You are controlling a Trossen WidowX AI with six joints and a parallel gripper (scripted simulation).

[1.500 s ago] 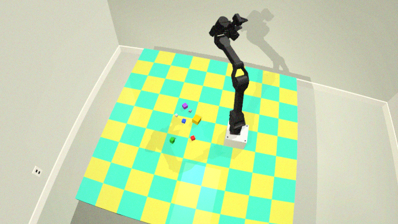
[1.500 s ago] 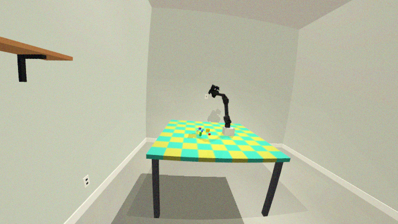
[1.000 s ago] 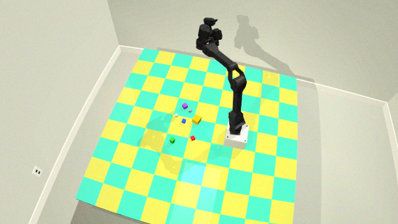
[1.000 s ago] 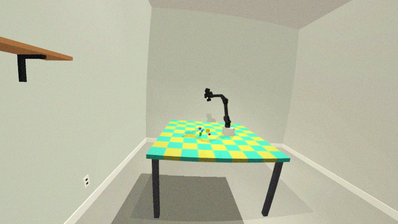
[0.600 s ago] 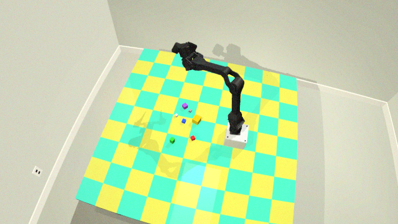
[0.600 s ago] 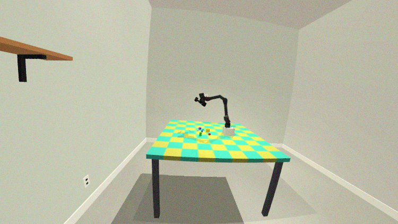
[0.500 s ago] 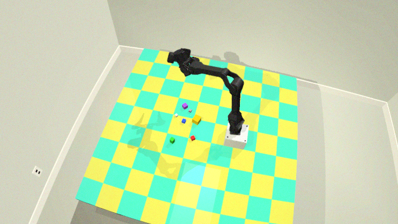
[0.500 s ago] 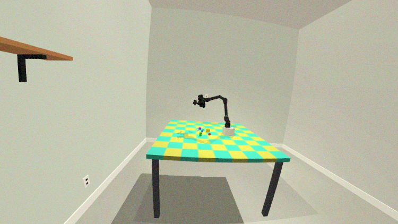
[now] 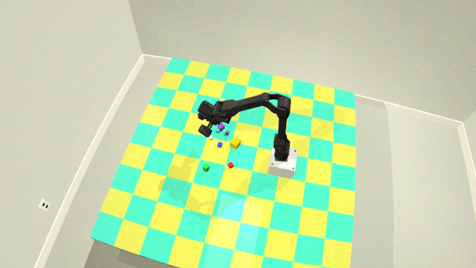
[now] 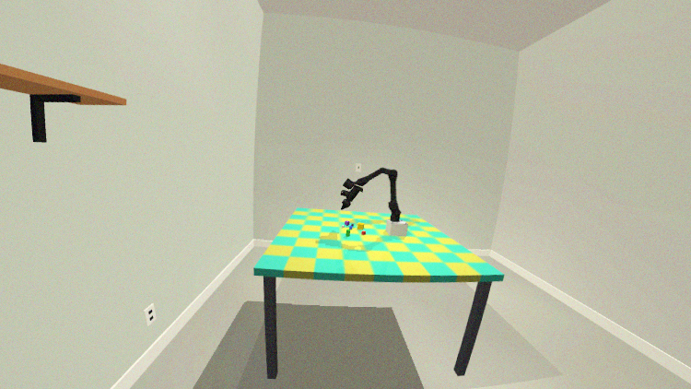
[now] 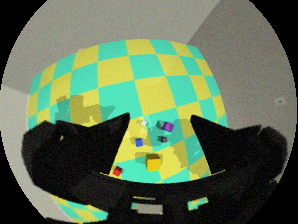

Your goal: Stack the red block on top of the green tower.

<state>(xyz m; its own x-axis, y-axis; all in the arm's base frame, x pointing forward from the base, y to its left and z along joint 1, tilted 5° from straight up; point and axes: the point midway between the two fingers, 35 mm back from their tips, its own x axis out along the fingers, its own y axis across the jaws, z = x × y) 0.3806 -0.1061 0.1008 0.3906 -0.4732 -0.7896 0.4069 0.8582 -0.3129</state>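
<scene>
My gripper tip is 14 cm past the red block, 17 cm to the right of it and 15 cm above it. From my gripper tip the other things lie so: blue block: 7 cm behind, 5 cm to the left, 15 cm below; then yellow block: 15 cm behind, 4 cm to the left, 14 cm below.
</scene>
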